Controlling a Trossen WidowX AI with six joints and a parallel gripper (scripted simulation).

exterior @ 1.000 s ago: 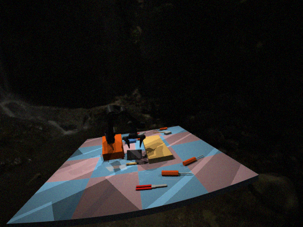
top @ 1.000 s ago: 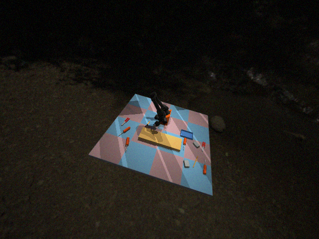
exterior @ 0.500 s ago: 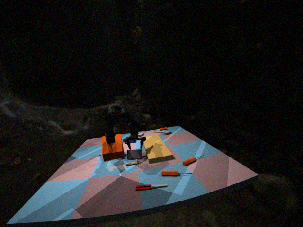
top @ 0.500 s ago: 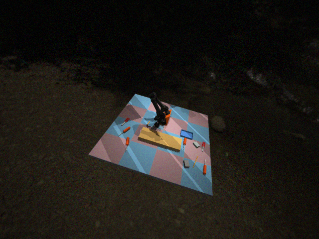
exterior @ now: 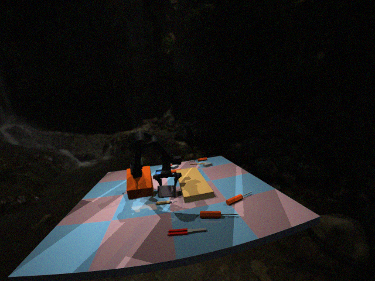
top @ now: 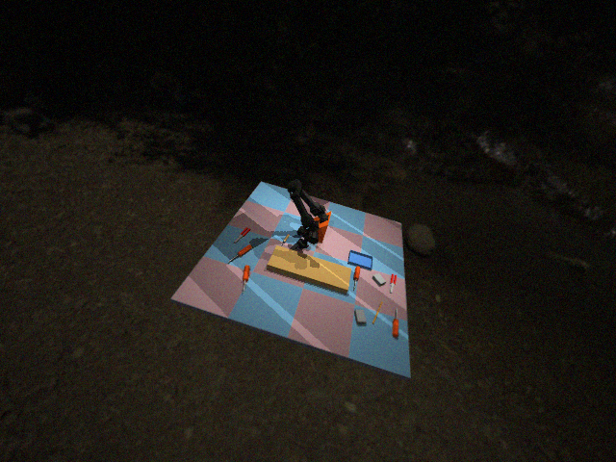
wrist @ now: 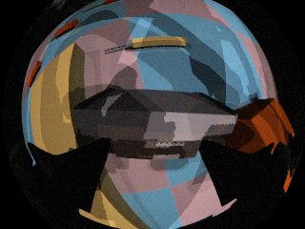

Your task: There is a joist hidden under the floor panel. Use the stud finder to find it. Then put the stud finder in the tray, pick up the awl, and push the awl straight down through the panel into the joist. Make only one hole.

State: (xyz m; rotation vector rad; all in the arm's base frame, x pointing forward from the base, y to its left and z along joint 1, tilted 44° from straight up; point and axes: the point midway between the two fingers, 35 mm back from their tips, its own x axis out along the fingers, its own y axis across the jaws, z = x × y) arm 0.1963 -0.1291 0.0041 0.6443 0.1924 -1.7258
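My gripper tip is now 20 mm past the stud finder and 10 mm above it. The rest, counted from my gripper tip: awl: 20 mm behind, 130 mm to the right, 30 mm below; then blue tray: 20 mm behind, 420 mm to the left, 20 mm below.
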